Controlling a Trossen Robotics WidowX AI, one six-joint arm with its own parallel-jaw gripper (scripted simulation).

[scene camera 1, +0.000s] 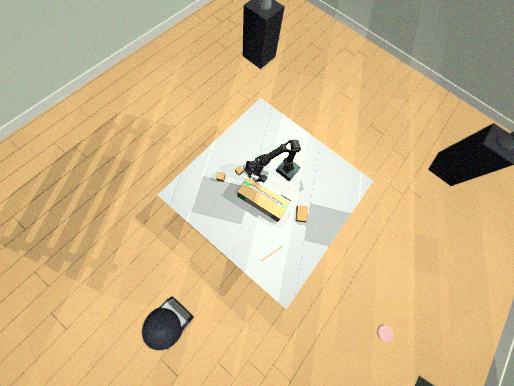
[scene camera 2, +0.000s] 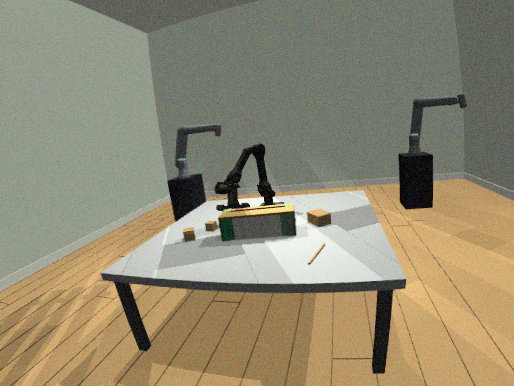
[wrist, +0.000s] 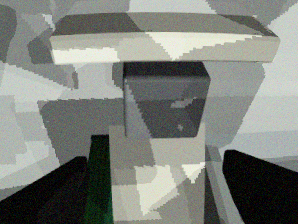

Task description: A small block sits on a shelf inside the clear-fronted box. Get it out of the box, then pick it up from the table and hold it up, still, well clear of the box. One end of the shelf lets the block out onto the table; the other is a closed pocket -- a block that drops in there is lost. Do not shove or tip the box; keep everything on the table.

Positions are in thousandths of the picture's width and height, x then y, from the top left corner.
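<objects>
A box is what I see here: scene camera 1 (489,499) shows it. The box is there for me in the wrist view (606,770) too, and also in scene camera 2 (526,574).
</objects>
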